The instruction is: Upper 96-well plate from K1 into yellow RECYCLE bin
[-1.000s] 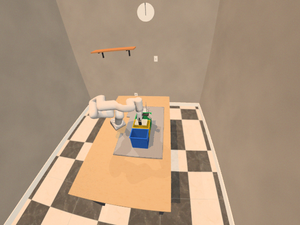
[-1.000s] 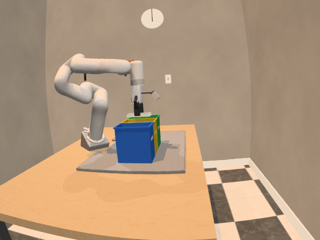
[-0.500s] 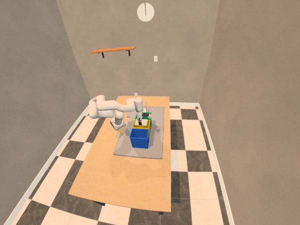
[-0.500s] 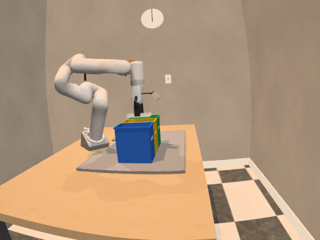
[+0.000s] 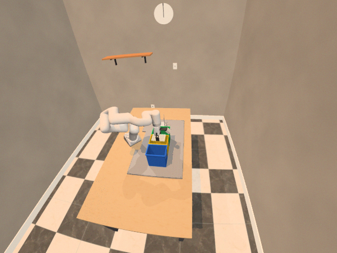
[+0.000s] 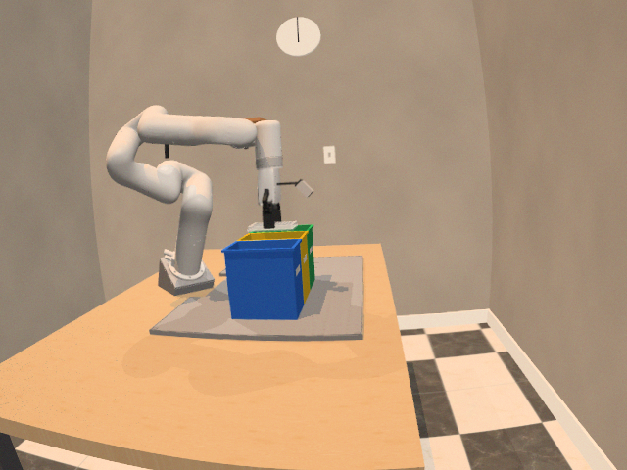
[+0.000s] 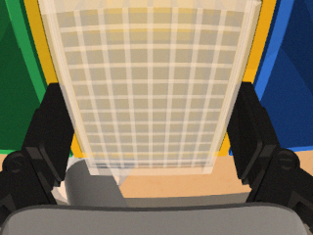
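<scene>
My hand is 130 mm above the yellow bin.
</scene>
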